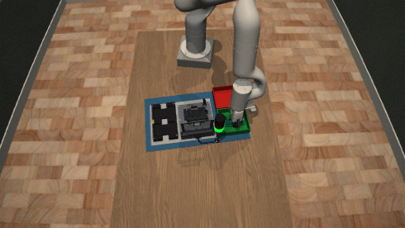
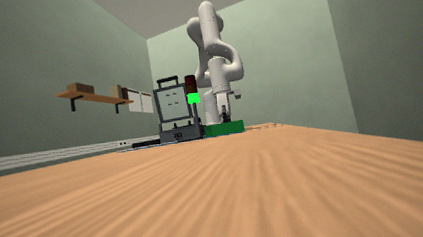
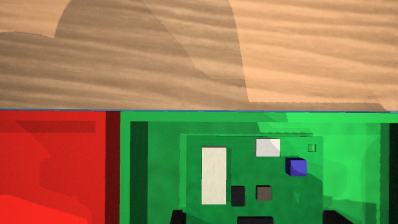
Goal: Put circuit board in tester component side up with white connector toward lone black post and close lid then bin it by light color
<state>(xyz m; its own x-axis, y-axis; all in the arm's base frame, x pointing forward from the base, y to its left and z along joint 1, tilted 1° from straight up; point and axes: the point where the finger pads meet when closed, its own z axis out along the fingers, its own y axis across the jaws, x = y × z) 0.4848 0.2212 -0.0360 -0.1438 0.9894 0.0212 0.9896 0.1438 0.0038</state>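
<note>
My gripper is now 1 cm above the green circuit board. From my hand the other things lie so: dark nest 21 cm to the right, 5 cm above; then red bin 14 cm behind, 3 cm to the right, 1 cm below; then green bin 1 cm to the right, 1 cm below, 1 cm ahead.
</note>
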